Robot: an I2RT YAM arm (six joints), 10 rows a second.
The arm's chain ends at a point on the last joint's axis. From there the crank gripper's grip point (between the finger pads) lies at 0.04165 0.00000 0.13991 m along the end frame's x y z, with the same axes.
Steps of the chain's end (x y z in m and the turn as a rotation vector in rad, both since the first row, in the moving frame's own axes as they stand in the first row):
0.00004 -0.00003 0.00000 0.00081 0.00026 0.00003
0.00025 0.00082 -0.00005 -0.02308 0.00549 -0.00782
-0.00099 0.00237 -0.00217 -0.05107 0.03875 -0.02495
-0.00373 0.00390 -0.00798 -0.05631 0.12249 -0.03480
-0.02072 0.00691 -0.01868 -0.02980 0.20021 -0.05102
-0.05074 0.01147 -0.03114 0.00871 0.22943 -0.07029
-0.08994 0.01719 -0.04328 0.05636 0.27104 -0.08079
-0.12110 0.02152 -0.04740 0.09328 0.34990 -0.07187
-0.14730 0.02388 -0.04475 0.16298 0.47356 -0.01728
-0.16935 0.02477 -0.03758 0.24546 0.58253 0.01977
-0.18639 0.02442 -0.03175 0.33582 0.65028 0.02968
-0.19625 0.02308 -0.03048 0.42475 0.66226 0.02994
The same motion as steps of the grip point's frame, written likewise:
0.00008 -0.00014 -0.00001 0.00081 0.00026 0.00003
0.00103 0.00372 -0.00031 -0.02308 0.00549 -0.00782
0.00447 0.00836 -0.00404 -0.05107 0.03875 -0.02495
0.01315 0.00987 -0.01429 -0.05631 0.12249 -0.03480
0.00631 0.00810 -0.02978 -0.02980 0.20021 -0.05102
-0.02018 0.00628 -0.04429 0.00871 0.22943 -0.07029
-0.05451 0.00489 -0.05983 0.05636 0.27104 -0.08079
-0.07634 0.00477 -0.07085 0.09328 0.34990 -0.07187
-0.08855 0.00234 -0.08090 0.16298 0.47356 -0.01728
-0.09969 -0.00290 -0.08719 0.24546 0.58253 0.01977
-0.11110 -0.01171 -0.09210 0.33582 0.65028 0.02968
-0.12072 -0.02239 -0.09616 0.42475 0.66226 0.02994

